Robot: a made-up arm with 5 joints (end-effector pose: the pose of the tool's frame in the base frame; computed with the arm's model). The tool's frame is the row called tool. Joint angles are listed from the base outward.
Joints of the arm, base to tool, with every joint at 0 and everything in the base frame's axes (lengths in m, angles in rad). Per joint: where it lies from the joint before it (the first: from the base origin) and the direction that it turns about. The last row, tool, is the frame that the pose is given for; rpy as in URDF.
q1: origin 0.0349 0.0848 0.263 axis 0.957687 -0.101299 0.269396
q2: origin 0.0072 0.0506 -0.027 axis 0 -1 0
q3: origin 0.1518 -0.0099 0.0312 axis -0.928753 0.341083 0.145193
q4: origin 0.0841 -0.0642 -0.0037 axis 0 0 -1
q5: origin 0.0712 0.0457 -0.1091 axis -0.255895 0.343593 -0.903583
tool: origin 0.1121 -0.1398 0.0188 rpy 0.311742 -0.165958 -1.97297
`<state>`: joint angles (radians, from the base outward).
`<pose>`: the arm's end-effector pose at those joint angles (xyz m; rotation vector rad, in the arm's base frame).
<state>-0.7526 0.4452 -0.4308 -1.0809 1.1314</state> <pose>0.3769 0.0402 0.3647 -0.1750 -1.3605 -1.7152</pose>
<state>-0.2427 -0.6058 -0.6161 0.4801 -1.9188</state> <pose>0.4433 -0.0140 0.0402 1.0514 -0.1639 -1.1914</pose>
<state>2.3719 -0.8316 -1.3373 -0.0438 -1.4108</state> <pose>0.2887 0.3064 0.6029 -1.7950 -1.8516 0.0503</pose>
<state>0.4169 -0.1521 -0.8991 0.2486 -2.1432</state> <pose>0.4530 0.1145 0.3288 2.2883 -0.2941 -0.3915</pose>
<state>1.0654 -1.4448 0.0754 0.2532 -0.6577</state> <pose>0.0600 0.4599 -0.0695 -0.0095 1.0238 -0.6979</pose>
